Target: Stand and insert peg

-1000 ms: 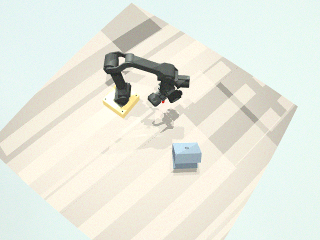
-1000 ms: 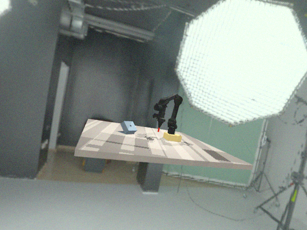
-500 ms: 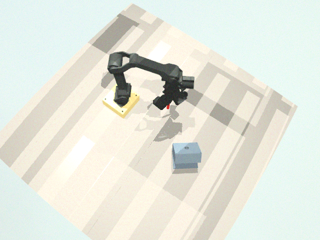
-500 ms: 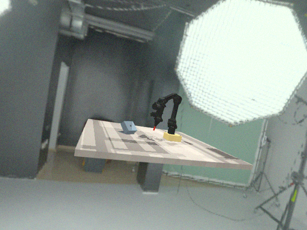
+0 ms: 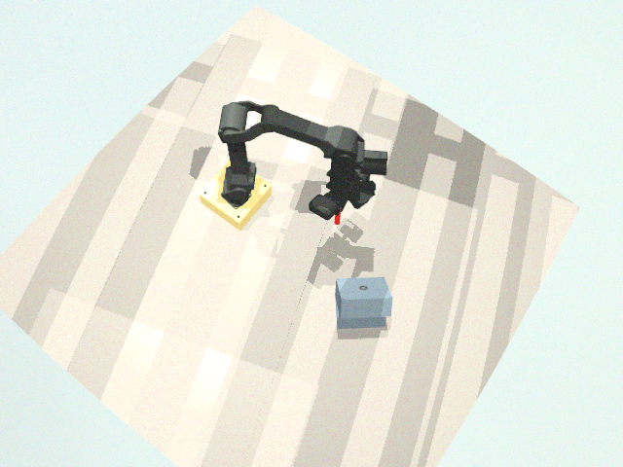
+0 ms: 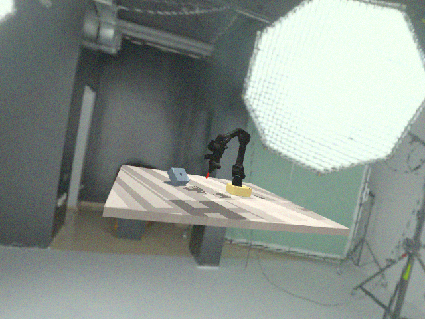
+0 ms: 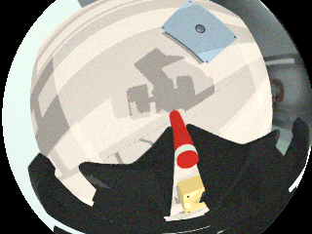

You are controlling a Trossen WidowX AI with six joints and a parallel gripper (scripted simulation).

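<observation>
Now: gripper tip 19 cm short of the sloped panel, 10 cm to the left of it and 7 cm above it. The rest, counted from my gripper tip: red peg (2 cm above).
</observation>
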